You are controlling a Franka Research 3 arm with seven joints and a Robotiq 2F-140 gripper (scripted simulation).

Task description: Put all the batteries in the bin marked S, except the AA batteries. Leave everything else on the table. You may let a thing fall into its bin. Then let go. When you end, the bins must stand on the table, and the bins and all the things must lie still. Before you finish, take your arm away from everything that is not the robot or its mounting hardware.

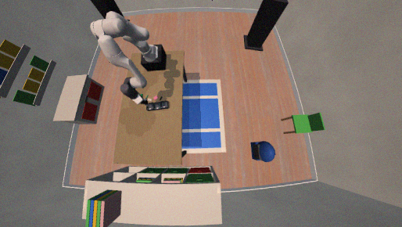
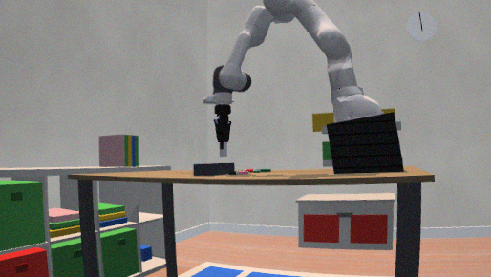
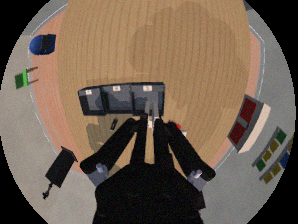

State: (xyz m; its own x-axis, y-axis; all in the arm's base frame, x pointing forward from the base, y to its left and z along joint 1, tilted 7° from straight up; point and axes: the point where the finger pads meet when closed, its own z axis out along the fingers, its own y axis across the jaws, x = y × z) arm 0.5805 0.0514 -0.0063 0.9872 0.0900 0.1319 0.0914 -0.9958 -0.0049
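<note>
Now: hand 2 cm past the tray, 9 cm to the right of it and 9 cm above it. From my hand the other things lie so: pink block: 12 cm behind, 4 cm to the left, 10 cm below; then white spotted tile: 9 cm behind, 3 cm to the right, 10 cm below; then red battery: 8 cm behind, 10 cm to the right, 10 cm below.
</note>
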